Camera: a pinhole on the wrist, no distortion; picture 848 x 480 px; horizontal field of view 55.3 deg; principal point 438.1 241.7 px. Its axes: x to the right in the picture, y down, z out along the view. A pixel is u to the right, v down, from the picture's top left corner.
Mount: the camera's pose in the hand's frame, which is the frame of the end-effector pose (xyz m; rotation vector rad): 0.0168 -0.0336 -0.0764 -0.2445 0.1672 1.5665
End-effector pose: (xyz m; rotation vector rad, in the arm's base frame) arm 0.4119 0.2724 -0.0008 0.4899 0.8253 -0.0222
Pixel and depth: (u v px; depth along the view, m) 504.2 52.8 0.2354
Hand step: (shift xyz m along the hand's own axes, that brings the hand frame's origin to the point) 0.0601 0.0466 0.1483
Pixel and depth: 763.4 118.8 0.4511
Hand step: 0.0631 0.2591 0.3151
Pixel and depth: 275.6 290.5 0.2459
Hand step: -0.0102 -0.0178 0.1729
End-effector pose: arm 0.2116 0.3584 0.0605 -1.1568 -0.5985 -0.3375
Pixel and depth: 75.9 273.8 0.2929
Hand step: -0.0093 -0.0846 0.2396
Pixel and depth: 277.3 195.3 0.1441
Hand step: 0.0179 -0.0239 0.0704
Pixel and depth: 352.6 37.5 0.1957
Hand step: 0.0564 -0.0023 0.1201
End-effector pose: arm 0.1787 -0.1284 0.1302 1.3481 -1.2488 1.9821
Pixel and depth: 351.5 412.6 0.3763
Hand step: -0.0812 0.0239 0.2932
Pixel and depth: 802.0 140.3 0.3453
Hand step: 0.0431 0.2062 0.2185
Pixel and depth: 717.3 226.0 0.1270
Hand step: 0.0130 0.0416 0.0349
